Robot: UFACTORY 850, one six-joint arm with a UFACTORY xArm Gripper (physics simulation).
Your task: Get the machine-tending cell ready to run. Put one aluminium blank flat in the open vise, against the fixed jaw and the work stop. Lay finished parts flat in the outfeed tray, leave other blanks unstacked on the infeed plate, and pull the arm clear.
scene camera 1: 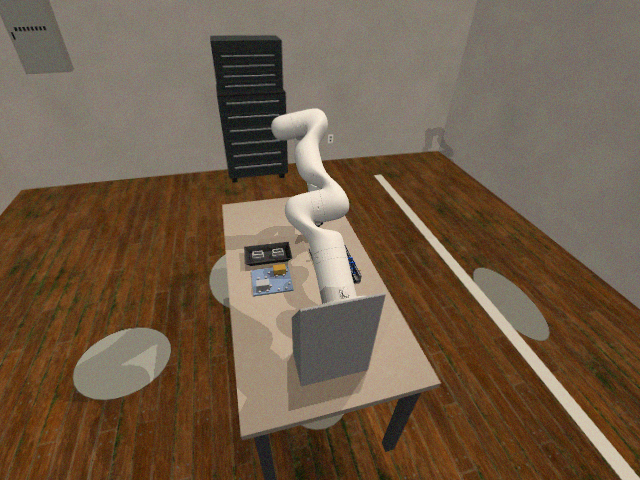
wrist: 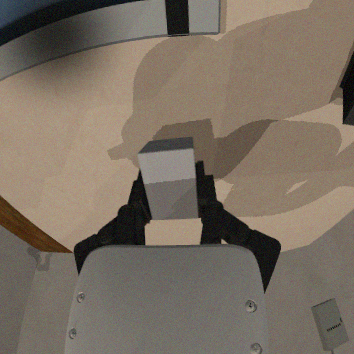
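In the wrist view my gripper [wrist: 173, 173] is shut on a plain grey aluminium blank [wrist: 169, 165], held above the table, with the table top and shadows beyond it. The gripper is hidden behind the arm in the scene view. A blue and black item [scene camera 1: 353, 264], probably the vise, is partly hidden by the arm; its jaws and work stop cannot be made out. The dark outfeed tray [scene camera 1: 268, 260] holds two light parts [scene camera 1: 257, 254] [scene camera 1: 278, 252]. Beside it, the blue infeed plate [scene camera 1: 257, 275] bears a grey block [scene camera 1: 262, 284] and an orange block [scene camera 1: 279, 269], apart.
A large grey panel [scene camera 1: 336, 343] stands at the near end of the table [scene camera 1: 261, 408], by the arm's base. In the wrist view, a silver edge [wrist: 130, 21] with a black band crosses the top left, and a black object [wrist: 348, 100] shows at the right edge.
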